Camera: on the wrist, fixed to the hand. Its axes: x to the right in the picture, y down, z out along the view.
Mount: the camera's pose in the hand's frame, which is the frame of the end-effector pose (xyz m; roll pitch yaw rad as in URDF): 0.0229 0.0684 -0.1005 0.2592 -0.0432 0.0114
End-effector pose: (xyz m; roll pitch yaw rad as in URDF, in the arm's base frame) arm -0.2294 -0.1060 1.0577 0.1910 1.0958 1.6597
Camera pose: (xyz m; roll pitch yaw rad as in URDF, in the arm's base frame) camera -0.3095 -0.1791 0.9981 0.4557 1.0512 1.6657
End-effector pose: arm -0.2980 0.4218 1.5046 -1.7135 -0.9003 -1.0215
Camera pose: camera -0.3619 0.3170 1.4894 -1.5044 -0.8818 -0.9568
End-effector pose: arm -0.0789 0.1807 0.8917 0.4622 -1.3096 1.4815
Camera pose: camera -0.1789 0.2533 0.8985 0.7624 -1.3532 1.4395
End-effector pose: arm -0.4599 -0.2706 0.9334 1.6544 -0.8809 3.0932
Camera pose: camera -0.4200 -0.3671 0.9998 1.9678 -0.8875 3.0235
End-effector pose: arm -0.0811 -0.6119 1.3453 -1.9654 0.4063 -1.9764
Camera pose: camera -0.1950 -0.5753 1.3137 -1.6900 0.4331 -1.9373
